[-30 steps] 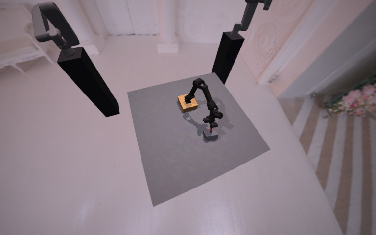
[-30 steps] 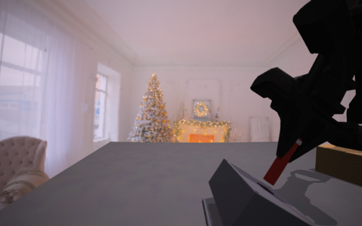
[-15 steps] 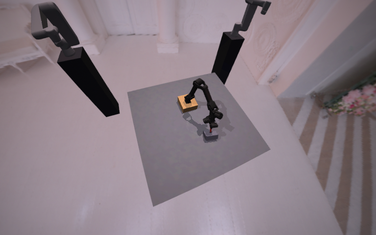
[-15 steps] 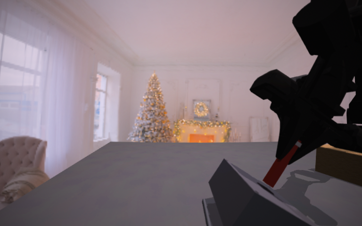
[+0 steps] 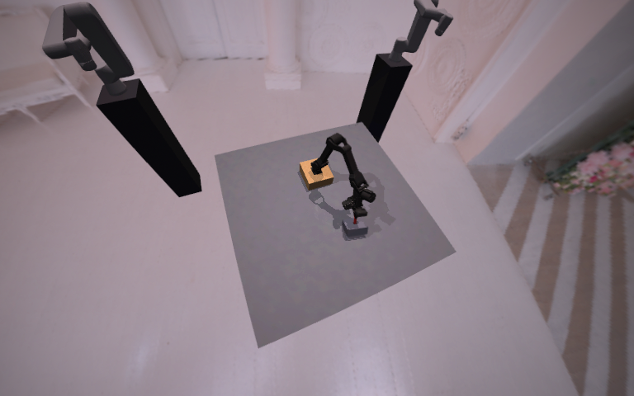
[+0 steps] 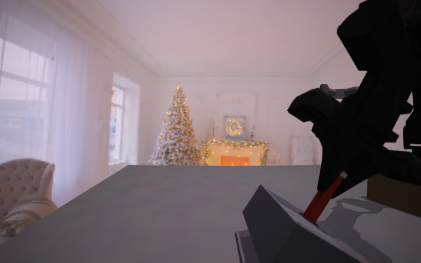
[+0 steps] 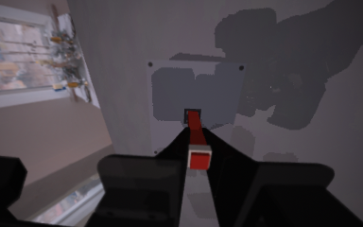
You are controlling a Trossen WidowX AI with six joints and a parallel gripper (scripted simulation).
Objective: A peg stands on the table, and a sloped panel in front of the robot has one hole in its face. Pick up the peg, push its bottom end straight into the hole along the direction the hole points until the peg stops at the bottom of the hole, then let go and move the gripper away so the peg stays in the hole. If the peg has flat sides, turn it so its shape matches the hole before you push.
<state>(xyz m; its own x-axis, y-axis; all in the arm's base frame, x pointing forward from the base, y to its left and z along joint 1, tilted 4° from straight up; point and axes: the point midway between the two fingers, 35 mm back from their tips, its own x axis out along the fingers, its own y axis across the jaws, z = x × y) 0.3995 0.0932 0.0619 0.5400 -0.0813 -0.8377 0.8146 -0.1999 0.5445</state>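
Now: the hole 2 cm ahead of my gripper tip and 3 cm below it. The rest, counted from my gripper tip: red peg: 1 cm behind, 1 cm above; sloped panel: 3 cm ahead, 1 cm to the right, 6 cm below.
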